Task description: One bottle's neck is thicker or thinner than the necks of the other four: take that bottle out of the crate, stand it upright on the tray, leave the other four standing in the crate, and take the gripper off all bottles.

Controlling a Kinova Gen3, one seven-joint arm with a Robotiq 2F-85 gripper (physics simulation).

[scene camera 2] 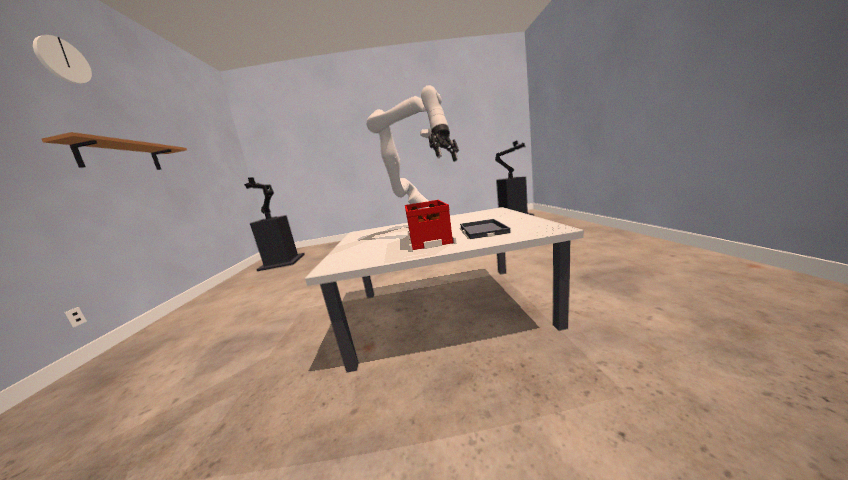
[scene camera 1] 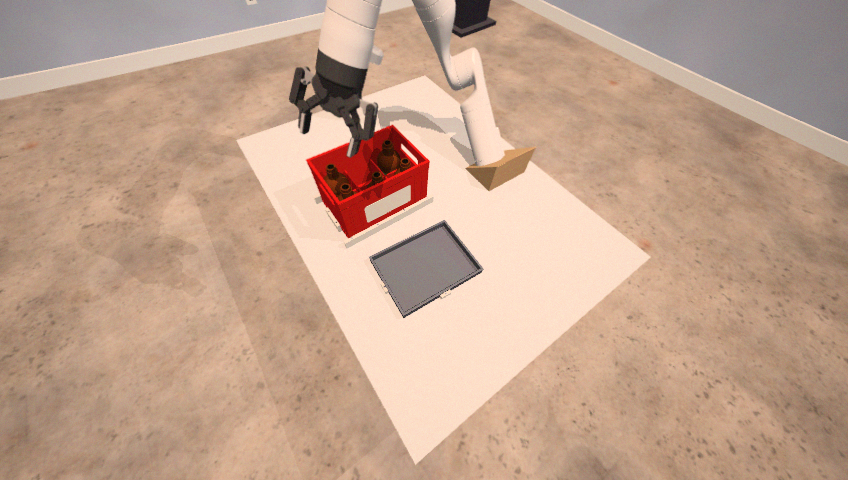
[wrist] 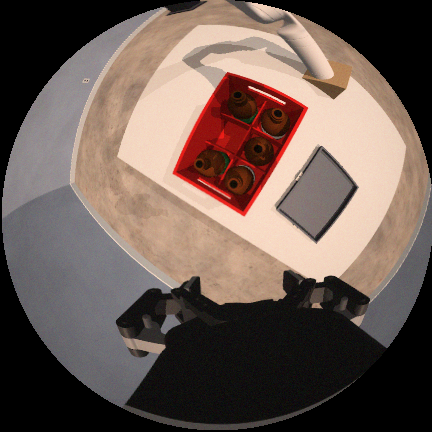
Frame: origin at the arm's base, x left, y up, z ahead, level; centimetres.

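Seen in the pictures: gripper, fingertip midpoint: (scene camera 2: 447,159) (scene camera 1: 327,144) (wrist: 242,283); arm's base, link origin: (scene camera 1: 489,160) (wrist: 321,72).
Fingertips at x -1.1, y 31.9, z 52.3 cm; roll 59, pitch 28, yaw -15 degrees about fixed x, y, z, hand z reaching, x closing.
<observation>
Pixels of each thing's top centre, then the offset from my fingertips to it. "spot": a spot on its surface instead. Level surfaces: height alone.
- red crate, top centre: (wrist: 236,135) (scene camera 1: 368,160) (scene camera 2: 424,204) dx -10.7, dy -18.9, dz -13.3 cm
- grey tray, surface spot: (scene camera 1: 425,267) (wrist: 320,197) (scene camera 2: 484,229) spot: dx +17.5, dy -35.9, dz -10.9 cm
- white table, surface height: dy -36.4 cm
A red crate (scene camera 1: 419,181) (scene camera 2: 429,231) (wrist: 267,172) holds several upright brown bottles: one (scene camera 1: 387,155) (wrist: 242,105) at the upper left in the wrist view, one (scene camera 1: 405,164) (wrist: 275,121) at the upper right, one (scene camera 1: 376,178) (wrist: 258,150) in the middle right, one (scene camera 1: 331,172) (wrist: 210,162) at the lower left, one (scene camera 1: 345,190) (wrist: 240,181) at the lower right. The middle left compartment is empty. I cannot tell which neck differs. The grey tray (scene camera 1: 425,267) (scene camera 2: 486,228) (wrist: 315,192) is empty. My gripper (scene camera 1: 328,135) (scene camera 2: 447,155) (wrist: 242,283) is open and empty, high above the crate, touching no bottle.
All stand on a white table (scene camera 1: 505,333) (scene camera 2: 363,261) (wrist: 160,100). The arm's base stands at a tan wedge-shaped block (scene camera 1: 511,169) (wrist: 340,82), beyond the crate. The crate's high walls and inner dividers surround the bottles. The tray has a low raised rim.
</observation>
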